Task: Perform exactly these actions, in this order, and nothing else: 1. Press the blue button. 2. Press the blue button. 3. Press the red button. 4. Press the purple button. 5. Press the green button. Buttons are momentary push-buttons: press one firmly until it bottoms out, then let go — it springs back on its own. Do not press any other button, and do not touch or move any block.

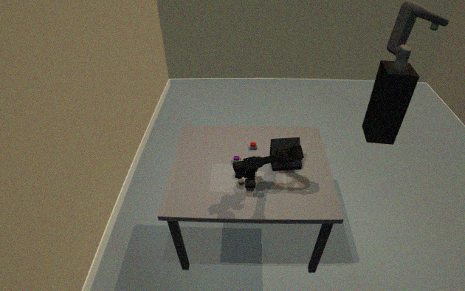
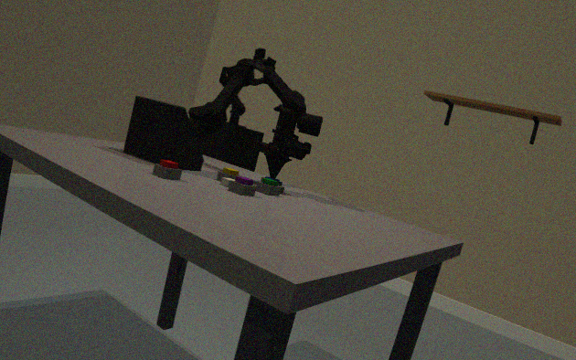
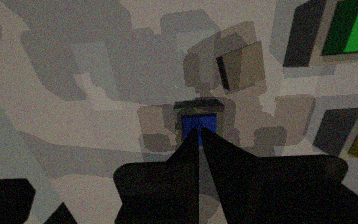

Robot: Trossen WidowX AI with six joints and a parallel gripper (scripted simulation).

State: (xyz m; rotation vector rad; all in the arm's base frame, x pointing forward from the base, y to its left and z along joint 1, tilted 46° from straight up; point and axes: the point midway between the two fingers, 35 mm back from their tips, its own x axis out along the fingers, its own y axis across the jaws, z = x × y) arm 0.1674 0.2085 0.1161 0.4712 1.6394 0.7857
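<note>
Now: gripper tip 10 mm above the blue button. From my gripper tip the other things lie so: yellow button: 170 mm to the right; then green button: 90 mm ahead, 100 mm to the right; then grey block: 60 mm ahead, 40 mm to the right, 20 mm below.
</note>
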